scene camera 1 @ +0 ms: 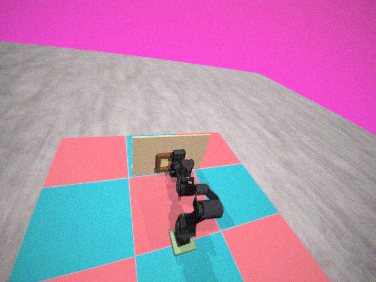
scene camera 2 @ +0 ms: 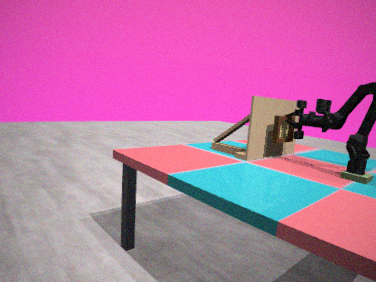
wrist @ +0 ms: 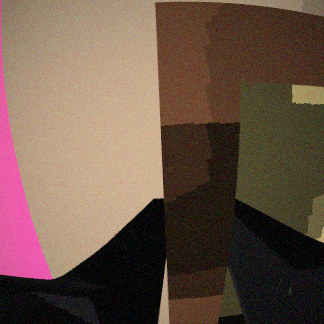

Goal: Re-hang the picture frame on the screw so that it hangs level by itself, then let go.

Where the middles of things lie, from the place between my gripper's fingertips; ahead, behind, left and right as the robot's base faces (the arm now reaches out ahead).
Scene:
Now: hand 60 mm above the tan board [scene camera 2: 263,110], 50 mm short of it and 10 mm to the left of it. Round my hand: brown picture frame [wrist: 233,90] 50 mm below, 10 mm to the left, 10 mm behind.

